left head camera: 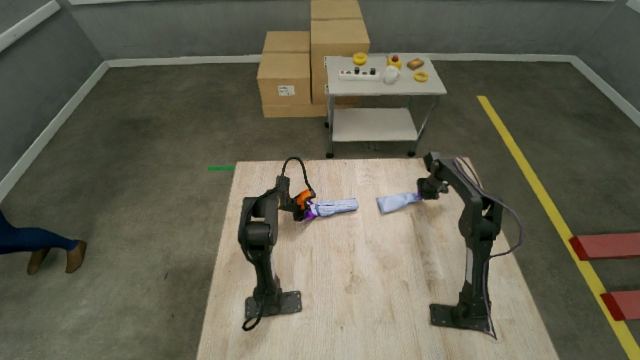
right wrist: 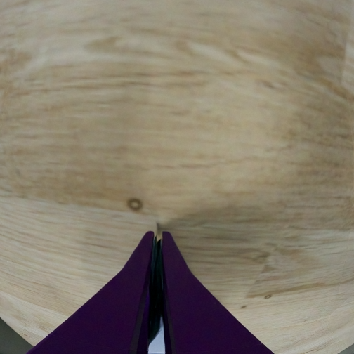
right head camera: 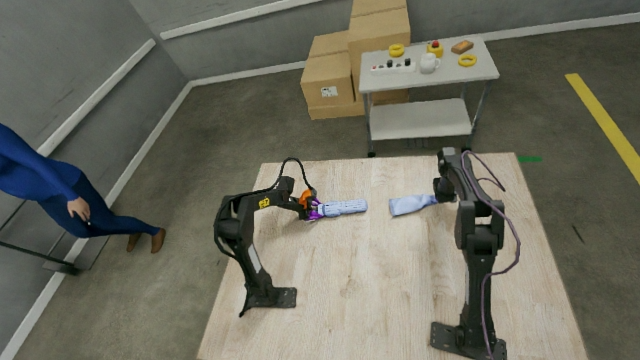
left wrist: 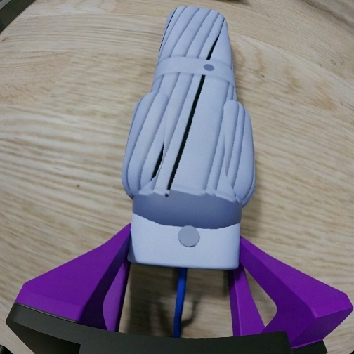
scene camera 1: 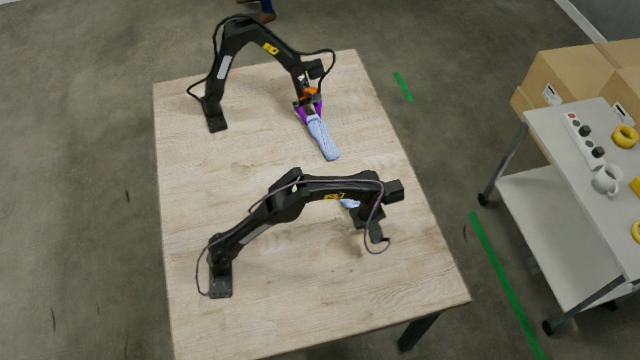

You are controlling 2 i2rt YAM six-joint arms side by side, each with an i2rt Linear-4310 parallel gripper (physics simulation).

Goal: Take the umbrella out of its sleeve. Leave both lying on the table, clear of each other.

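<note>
The folded pale-blue umbrella is outside its sleeve, pointing towards it. My left gripper is shut on the umbrella's handle end; a blue cord hangs from that end. The pale-blue sleeve lies to the right, apart from the umbrella by a short gap. My right gripper is shut on the sleeve's gathered far end. In scene camera 1 the right arm hides most of the sleeve.
Both arms are mounted on the wooden table. Behind it stand a grey cart with small items and cardboard boxes. A person stands to the left, off the table.
</note>
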